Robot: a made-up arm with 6 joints.
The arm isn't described. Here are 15 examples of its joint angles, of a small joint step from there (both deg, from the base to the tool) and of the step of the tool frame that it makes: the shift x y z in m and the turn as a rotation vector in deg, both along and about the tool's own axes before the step.
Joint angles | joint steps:
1: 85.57 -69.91 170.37 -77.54 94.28 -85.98 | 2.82 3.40 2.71 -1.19 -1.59 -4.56
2: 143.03 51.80 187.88 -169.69 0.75 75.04 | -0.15 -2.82 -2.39 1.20 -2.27 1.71
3: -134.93 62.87 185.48 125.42 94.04 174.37 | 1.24 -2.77 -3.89 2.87 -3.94 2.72
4: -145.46 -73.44 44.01 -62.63 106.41 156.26 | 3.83 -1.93 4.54 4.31 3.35 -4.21
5: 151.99 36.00 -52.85 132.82 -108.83 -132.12 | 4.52 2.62 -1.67 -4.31 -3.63 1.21
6: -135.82 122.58 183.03 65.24 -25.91 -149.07 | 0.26 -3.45 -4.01 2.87 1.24 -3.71
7: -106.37 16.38 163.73 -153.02 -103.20 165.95 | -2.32 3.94 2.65 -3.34 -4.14 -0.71
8: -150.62 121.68 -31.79 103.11 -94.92 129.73 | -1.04 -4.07 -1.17 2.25 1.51 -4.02
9: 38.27 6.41 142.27 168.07 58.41 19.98 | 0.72 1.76 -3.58 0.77 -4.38 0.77
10: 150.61 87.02 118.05 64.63 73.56 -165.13 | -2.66 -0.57 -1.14 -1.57 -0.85 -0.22
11: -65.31 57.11 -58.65 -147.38 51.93 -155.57 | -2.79 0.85 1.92 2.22 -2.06 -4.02
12: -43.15 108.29 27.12 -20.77 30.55 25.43 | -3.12 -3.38 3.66 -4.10 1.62 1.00
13: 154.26 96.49 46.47 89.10 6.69 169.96 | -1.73 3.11 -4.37 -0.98 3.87 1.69
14: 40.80 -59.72 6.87 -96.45 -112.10 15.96 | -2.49 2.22 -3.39 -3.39 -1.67 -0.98
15: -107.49 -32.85 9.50 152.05 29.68 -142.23 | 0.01 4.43 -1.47 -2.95 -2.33 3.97
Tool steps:
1: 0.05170 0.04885 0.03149 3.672 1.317 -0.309
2: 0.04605 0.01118 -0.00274 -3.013 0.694 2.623
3: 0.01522 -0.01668 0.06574 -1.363 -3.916 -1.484
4: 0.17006 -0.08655 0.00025 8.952 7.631 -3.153
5: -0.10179 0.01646 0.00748 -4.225 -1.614 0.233
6: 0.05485 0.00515 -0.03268 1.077 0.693 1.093
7: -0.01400 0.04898 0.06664 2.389 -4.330 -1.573
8: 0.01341 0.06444 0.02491 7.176 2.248 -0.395
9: 0.09934 0.00933 0.08028 0.384 -1.077 0.737
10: -0.08172 0.02905 0.04726 -0.194 -3.137 -0.470
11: -0.00427 -0.05065 -0.00327 3.904 -3.523 -0.929
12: 0.01385 -0.12925 0.18947 6.206 -6.688 -5.378
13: 0.04639 -0.19638 0.09606 1.778 1.504 -7.347
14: -0.02198 -0.11993 0.01921 5.500 -1.051 2.992
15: 0.13850 -0.01180 -0.09220 0.006 2.886 0.930
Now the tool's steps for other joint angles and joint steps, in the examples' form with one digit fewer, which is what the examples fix.
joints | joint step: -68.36 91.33 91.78 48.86 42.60 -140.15 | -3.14 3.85 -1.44 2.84 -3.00 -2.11
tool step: -0.1377 -0.1611 0.1070 1.41 -4.76 -8.11
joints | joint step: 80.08 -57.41 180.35 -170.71 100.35 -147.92 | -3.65 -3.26 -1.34 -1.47 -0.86 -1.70
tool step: -0.0596 0.0364 0.0757 -0.66 -4.80 2.06
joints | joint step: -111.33 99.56 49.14 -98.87 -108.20 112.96 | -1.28 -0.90 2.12 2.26 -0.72 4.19
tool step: -0.0264 0.0044 0.0791 -6.72 1.88 1.20
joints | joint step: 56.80 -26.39 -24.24 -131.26 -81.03 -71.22 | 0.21 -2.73 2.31 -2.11 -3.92 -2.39
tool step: 0.0419 -0.0704 -0.0919 -0.92 4.68 -6.35
